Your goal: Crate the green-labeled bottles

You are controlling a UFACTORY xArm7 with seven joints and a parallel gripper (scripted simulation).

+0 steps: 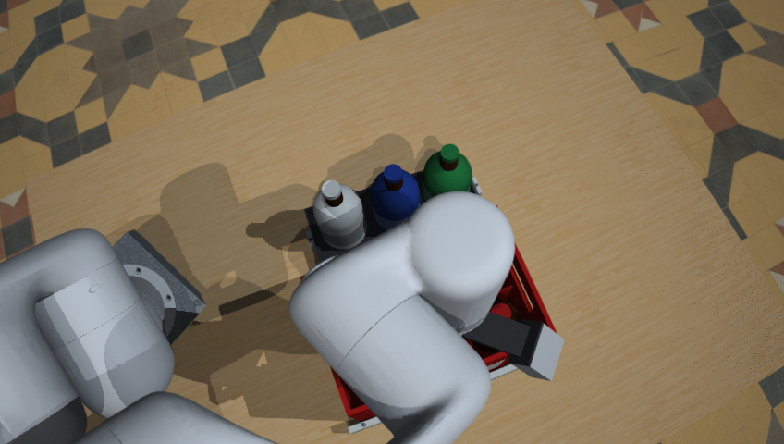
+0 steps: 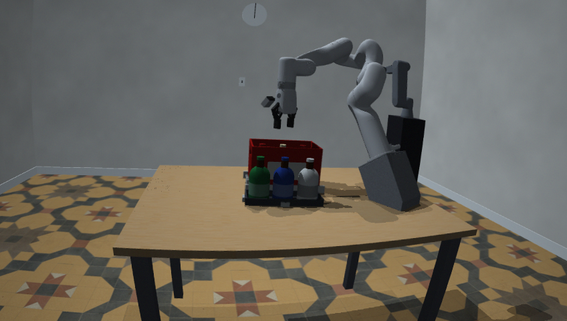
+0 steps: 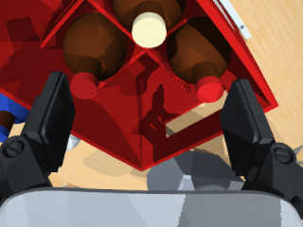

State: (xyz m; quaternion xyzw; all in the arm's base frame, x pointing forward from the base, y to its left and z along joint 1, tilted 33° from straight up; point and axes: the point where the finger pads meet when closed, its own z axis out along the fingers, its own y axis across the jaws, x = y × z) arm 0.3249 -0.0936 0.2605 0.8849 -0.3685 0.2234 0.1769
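My hand is 13 cm short of the green bottle, 23 cm to the right of it and 16 cm above it. The rest, counted from my hand: white bottle 4 cm behind, 25 cm to the left, 16 cm below; red crate 4 cm to the left, 16 cm below; blue bottle 5 cm ahead, 24 cm to the left, 16 cm below.
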